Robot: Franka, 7 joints.
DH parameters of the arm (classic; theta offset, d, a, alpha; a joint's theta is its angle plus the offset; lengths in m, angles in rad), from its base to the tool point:
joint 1: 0 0.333 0 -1.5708
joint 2: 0 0 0 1.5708
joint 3: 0 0.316 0.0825 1.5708
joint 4: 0 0 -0.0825 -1.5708
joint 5: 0 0.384 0 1.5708
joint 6: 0 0 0.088 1.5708
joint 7: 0 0.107 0 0
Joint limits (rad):
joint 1: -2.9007..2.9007
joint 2: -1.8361..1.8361
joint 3: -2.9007..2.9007
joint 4: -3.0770..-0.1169
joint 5: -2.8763..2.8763
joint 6: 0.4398..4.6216
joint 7: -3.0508..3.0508
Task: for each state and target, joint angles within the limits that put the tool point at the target. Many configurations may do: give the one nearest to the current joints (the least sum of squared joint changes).
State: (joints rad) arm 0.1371 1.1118 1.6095 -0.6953 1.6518 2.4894 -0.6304
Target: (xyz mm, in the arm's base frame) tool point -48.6 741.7 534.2
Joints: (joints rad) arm 0.7580 1.1545 1.5728 -1.3390 1.6637 2.5194 -0.6304
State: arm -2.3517 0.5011 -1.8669 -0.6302 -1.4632 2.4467 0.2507
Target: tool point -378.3 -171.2 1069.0
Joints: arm -2.1262 0.6078 -1.9157 -0.5021 -1.4143 2.0722 0.2507
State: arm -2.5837 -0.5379 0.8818 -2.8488 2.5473 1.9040 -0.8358
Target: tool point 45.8 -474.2 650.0
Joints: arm -2.5584 -0.6657 0.7748 -2.2735 2.6091 1.8272 -0.8358
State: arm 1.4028 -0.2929 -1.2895 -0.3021 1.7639 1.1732 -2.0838
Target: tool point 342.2 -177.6 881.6
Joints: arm 1.4302 -0.4770 -1.5594 -1.0454 1.3846 0.7086 -2.0838
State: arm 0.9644 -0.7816 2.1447 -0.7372 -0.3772 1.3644 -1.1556
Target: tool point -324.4 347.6 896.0
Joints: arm 0.4358 -0.2385 1.7146 -0.8875 -0.4703 1.3952 -1.1556
